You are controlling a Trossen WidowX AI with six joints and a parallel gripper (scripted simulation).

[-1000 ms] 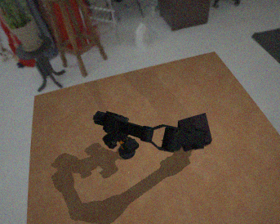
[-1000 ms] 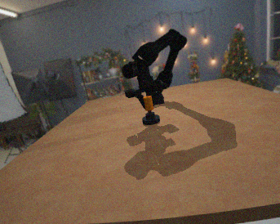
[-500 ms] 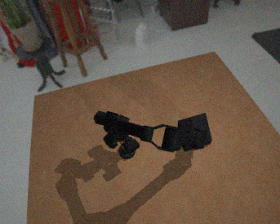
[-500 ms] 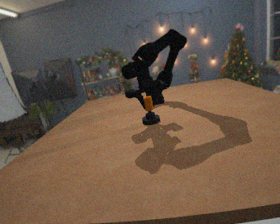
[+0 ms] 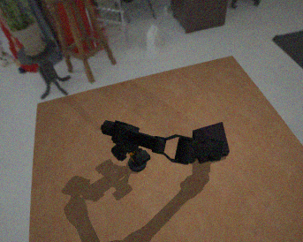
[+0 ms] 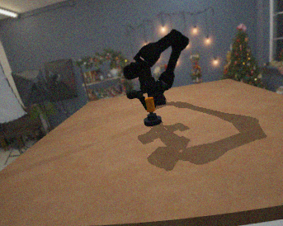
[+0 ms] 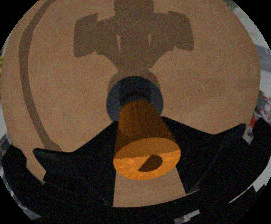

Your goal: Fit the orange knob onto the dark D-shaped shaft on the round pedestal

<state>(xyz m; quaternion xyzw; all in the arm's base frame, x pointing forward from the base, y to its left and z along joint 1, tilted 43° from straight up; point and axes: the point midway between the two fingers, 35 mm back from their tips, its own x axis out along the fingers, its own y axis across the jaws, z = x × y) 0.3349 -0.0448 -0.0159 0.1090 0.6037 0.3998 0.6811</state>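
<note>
My gripper tip is 2 cm below the orange knob. From my gripper tip the other things lie so: round pedestal 4 cm below.
</note>
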